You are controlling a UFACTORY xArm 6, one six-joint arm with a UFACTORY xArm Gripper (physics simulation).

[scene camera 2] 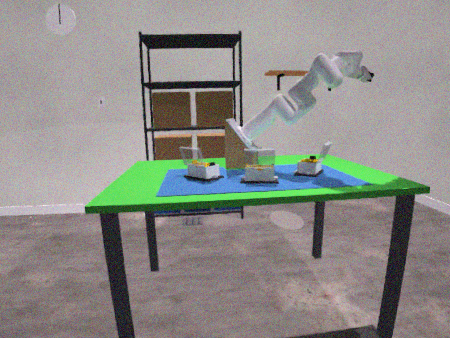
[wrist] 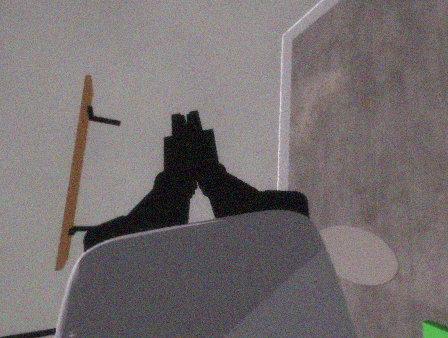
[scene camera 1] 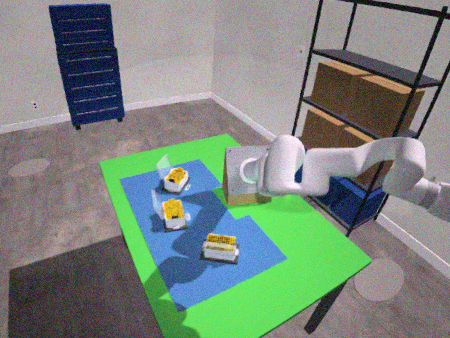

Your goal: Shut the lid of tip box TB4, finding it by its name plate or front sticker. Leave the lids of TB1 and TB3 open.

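Frame: origin at the arm's base, x left, y up, z ahead, level; millimetres.
Seen in the pictures: gripper, fingertip midpoint: [scene camera 2: 372,75] [wrist: 189,128]; arm's base, origin of the base link: [scene camera 2: 244,135] [scene camera 1: 251,170].
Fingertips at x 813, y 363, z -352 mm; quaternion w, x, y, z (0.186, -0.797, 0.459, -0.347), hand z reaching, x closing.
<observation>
Offsets run from my fingertips to a thing's middle. "pt": to the spot under its first point. Level surfaces: height alone.
Three white tip boxes with yellow tips stand on the blue mat @(dy -521 mm) [scene camera 1: 260,245] [scene camera 2: 175,187]; no name plate or sticker is readable. The far box @(dx -968, dy -488, dz +699 mm) [scene camera 1: 175,183] [scene camera 2: 204,172] has its clear lid @(pt dx -1006, dy -427, dz +771 mm) [scene camera 1: 163,168] [scene camera 2: 190,155] raised. The middle box @(dx -719, dy -488, dz +745 mm) [scene camera 1: 174,219] [scene camera 2: 260,174] has its clear lid [scene camera 1: 157,203] [scene camera 2: 265,156] upright. The near box @(pt dx -421, dy -445, dz +615 mm) [scene camera 1: 220,253] [scene camera 2: 308,167], at the right in scene camera 2, has its lid @(pt dx -421, dy -401, dz +654 mm) [scene camera 2: 326,149] raised and tilted outward. My gripper [scene camera 2: 371,77] [wrist: 189,128] is shut and empty, high above the table's right side in scene camera 2. It is outside scene camera 1's view.
The boxes and mat are on a green table @(dy -524 mm) [scene camera 1: 320,250] [scene camera 2: 125,192]. My arm's base is mounted on a wooden block [scene camera 1: 248,198] [scene camera 2: 233,150] beside the mat. A black shelf rack [scene camera 2: 192,84] holds cartons behind the table. A wooden wall shelf [scene camera 2: 286,73] [wrist: 75,172] is behind the arm.
</observation>
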